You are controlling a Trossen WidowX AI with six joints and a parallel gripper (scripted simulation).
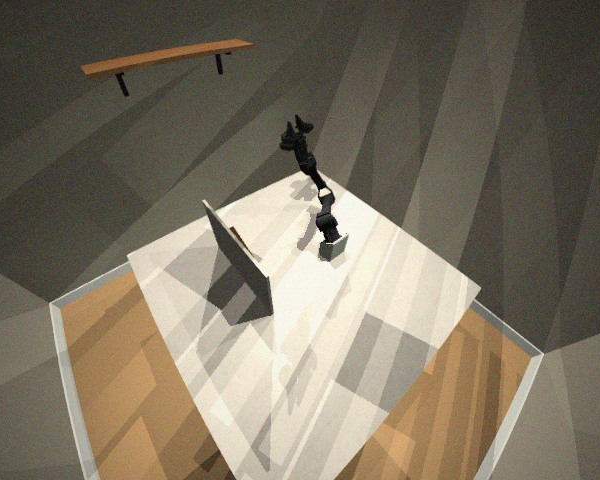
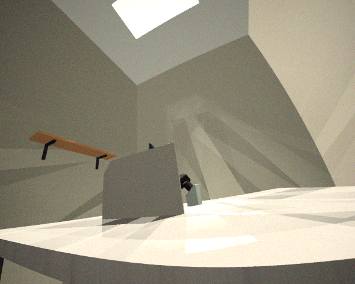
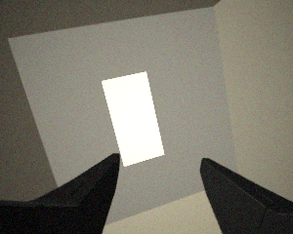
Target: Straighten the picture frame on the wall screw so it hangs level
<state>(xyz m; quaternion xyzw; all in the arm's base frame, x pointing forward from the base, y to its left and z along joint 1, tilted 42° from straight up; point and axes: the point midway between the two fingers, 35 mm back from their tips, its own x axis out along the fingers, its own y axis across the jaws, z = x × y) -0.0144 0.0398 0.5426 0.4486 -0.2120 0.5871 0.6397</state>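
The wooden picture frame lies 42 cm ahead of my gripper tip, 17 cm to the left of it and 40 cm below it. Also, from my gripper tip: upright wall panel: 43 cm ahead, 18 cm to the left, 41 cm below.
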